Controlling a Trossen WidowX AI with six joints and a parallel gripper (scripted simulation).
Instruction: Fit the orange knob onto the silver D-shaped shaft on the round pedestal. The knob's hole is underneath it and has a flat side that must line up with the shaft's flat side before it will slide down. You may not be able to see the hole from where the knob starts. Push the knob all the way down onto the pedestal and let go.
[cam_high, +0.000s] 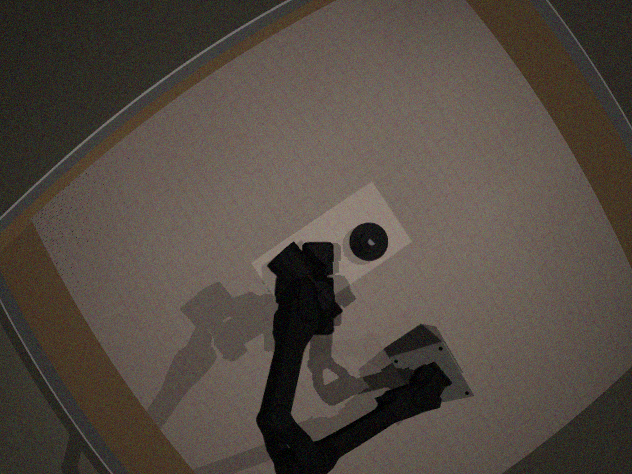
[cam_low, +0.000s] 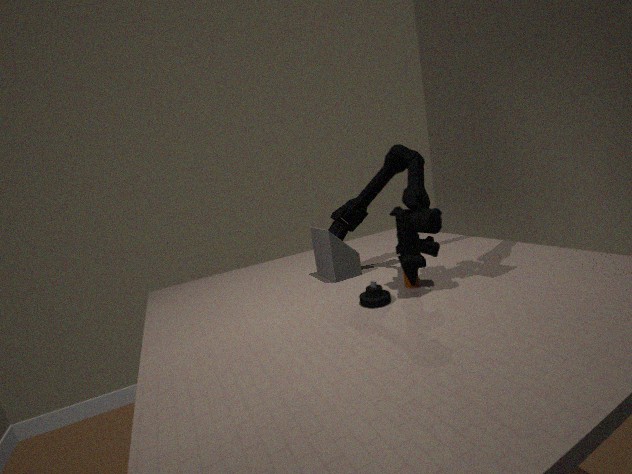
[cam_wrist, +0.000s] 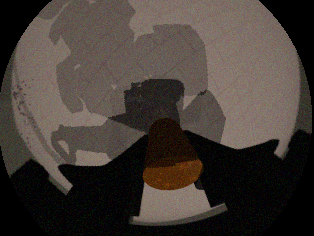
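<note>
Now: the orange knob 30 mm above my gripper tip. Round my gripper tip: black round pedestal 140 mm to the right, 20 mm above.
</note>
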